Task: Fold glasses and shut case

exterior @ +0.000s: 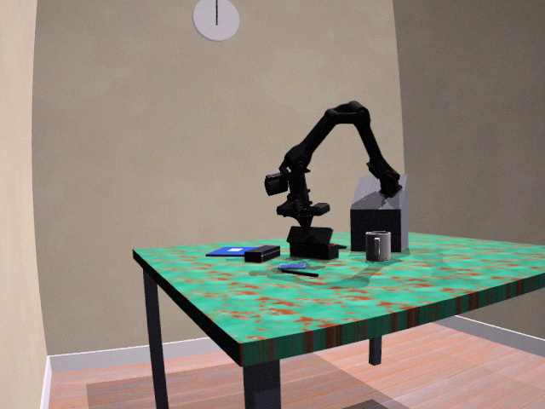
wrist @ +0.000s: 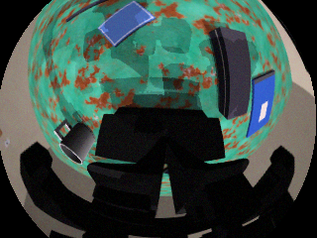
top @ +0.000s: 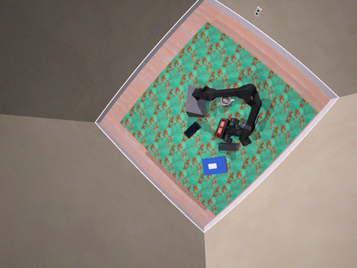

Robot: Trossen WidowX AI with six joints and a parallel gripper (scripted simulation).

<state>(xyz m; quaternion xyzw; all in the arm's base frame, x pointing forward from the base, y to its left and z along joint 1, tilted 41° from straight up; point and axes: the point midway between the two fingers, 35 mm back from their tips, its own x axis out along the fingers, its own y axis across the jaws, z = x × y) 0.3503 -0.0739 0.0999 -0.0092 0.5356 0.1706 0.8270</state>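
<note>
Now: hand 1 cm past the glasses case lid and 4 cm above it. Also, from my hand: black glasses case (3 cm behind, 1 cm to the right, 7 cm below); black box (11 cm ahead, 9 cm to the right, 10 cm below); glasses (4 cm behind, 9 cm below).
</note>
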